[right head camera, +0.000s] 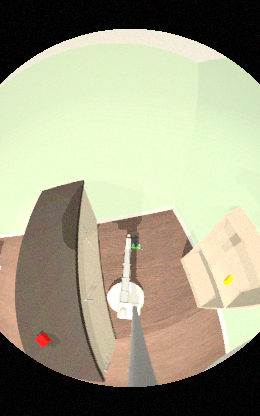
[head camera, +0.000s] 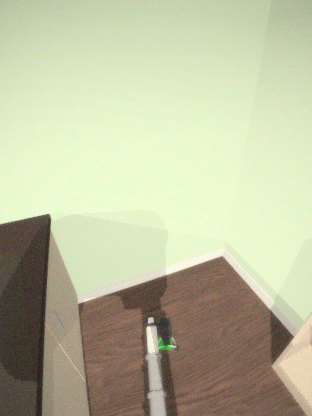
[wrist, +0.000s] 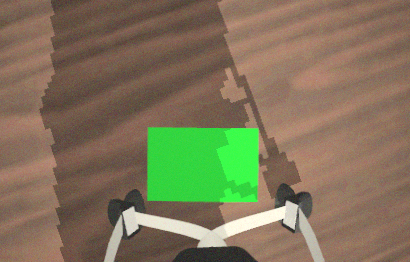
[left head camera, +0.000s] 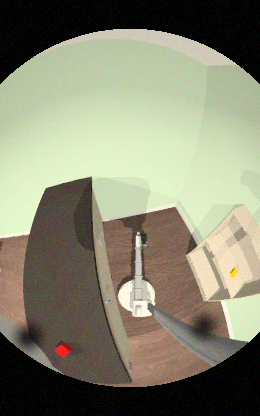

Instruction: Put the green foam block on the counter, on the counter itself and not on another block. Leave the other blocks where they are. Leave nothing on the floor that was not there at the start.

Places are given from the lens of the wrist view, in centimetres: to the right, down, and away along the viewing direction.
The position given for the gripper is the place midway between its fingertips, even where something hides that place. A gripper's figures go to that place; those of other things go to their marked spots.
gripper [wrist: 209, 203]: 0, 7, 24
green foam block [wrist: 184, 164]: -2, 3, 21
